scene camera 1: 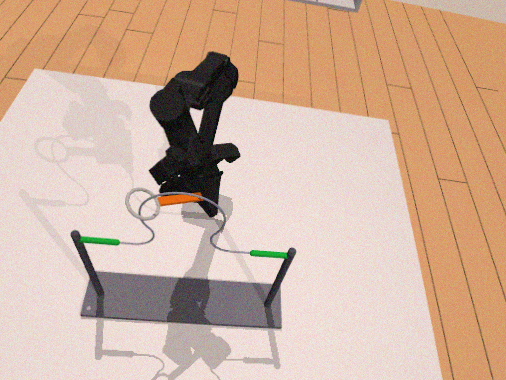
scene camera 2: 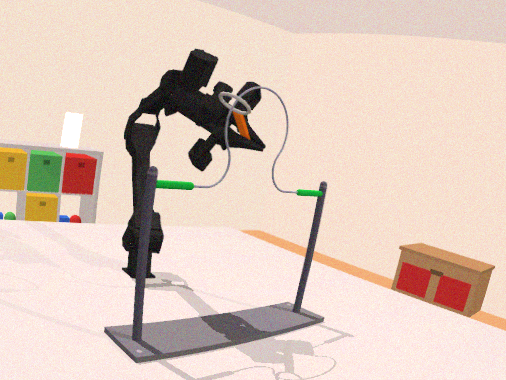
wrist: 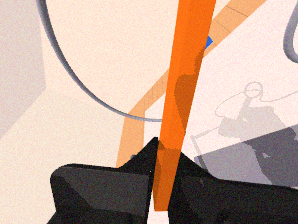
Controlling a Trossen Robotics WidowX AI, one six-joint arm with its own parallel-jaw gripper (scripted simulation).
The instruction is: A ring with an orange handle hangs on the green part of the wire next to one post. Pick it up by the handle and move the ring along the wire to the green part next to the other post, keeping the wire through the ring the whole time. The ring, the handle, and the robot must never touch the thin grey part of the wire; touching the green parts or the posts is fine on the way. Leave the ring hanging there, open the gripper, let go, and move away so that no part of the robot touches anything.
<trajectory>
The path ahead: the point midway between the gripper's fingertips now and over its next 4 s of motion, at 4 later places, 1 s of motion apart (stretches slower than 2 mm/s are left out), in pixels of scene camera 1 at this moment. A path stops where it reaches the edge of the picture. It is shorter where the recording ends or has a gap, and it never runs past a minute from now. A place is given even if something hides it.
My gripper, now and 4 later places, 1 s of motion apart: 213, 216; 203, 221; 188, 222; 174, 220; 162, 216
</trajectory>
